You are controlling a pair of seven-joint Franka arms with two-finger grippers.
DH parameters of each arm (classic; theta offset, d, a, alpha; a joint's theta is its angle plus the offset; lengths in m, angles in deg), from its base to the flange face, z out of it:
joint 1: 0 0.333 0 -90
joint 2: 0 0 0 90
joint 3: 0 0.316 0.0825 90
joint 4: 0 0 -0.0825 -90
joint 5: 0 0.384 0 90
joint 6: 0 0 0.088 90
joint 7: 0 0.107 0 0
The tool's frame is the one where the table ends.
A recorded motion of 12 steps. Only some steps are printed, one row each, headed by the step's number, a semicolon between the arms.
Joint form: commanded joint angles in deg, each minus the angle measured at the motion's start. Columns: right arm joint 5, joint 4, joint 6, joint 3, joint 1, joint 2, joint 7; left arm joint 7, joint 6, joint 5, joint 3, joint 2, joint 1, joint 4.
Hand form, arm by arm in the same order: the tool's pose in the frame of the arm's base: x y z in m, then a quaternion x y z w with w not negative. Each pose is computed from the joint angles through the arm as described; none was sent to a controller.
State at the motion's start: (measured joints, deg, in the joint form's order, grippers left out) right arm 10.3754 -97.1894 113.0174 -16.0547 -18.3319 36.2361 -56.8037; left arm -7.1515 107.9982 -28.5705 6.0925 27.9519 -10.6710 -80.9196
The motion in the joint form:
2: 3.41 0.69 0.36 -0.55 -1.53 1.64 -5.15; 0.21 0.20 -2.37 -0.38 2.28 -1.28 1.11
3: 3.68 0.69 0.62 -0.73 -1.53 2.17 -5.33; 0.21 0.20 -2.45 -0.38 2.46 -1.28 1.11
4: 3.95 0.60 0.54 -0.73 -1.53 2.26 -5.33; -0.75 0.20 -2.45 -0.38 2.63 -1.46 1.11
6: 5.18 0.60 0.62 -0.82 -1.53 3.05 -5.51; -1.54 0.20 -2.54 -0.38 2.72 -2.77 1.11
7: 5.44 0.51 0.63 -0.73 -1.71 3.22 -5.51; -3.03 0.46 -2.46 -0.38 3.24 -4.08 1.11
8: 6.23 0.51 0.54 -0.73 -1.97 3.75 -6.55; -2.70 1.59 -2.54 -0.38 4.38 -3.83 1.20
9: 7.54 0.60 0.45 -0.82 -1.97 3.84 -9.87; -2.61 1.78 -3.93 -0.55 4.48 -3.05 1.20
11: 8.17 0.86 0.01 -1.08 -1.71 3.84 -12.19; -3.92 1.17 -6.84 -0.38 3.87 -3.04 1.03
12: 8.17 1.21 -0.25 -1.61 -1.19 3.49 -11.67; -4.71 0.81 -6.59 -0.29 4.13 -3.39 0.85
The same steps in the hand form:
2: 0.5312 -0.3555 0.2045 -0.97210 -0.16673 0.10083 0.13059; 0.6969 -0.1281 0.4100 0.96973 0.08684 -0.03986 0.22471
3: 0.5298 -0.3568 0.1993 -0.97207 -0.16530 0.10197 0.13173; 0.6972 -0.1282 0.4079 0.96957 0.08742 -0.04139 0.22489
4: 0.5291 -0.3562 0.1977 -0.97196 -0.16376 0.10204 0.13439; 0.6970 -0.1305 0.4058 0.96896 0.09436 -0.04500 0.22403
6: 0.5279 -0.3554 0.1894 -0.97193 -0.15813 0.10036 0.14238; 0.6939 -0.1465 0.4047 0.96919 0.09039 -0.04992 0.22364
7: 0.5266 -0.3558 0.1868 -0.97192 -0.15569 0.10024 0.14521; 0.6915 -0.1622 0.3985 0.96926 0.09324 -0.05721 0.22037
8: 0.5241 -0.3569 0.1811 -0.97061 -0.15799 0.09838 0.15260; 0.6958 -0.1589 0.3866 0.96936 0.09706 -0.05499 0.21887
9: 0.5248 -0.3567 0.1808 -0.96668 -0.17918 0.08683 0.16086; 0.6981 -0.1525 0.3863 0.96566 0.10639 -0.05467 0.23063
11: 0.5263 -0.3559 0.1826 -0.96303 -0.19657 0.08112 0.16542; 0.6965 -0.1541 0.3935 0.95734 0.12494 -0.06201 0.25308
12: 0.5292 -0.3563 0.1893 -0.96444 -0.19395 0.08018 0.16067; 0.6948 -0.1574 0.3882 0.95739 0.12880 -0.07038 0.24872

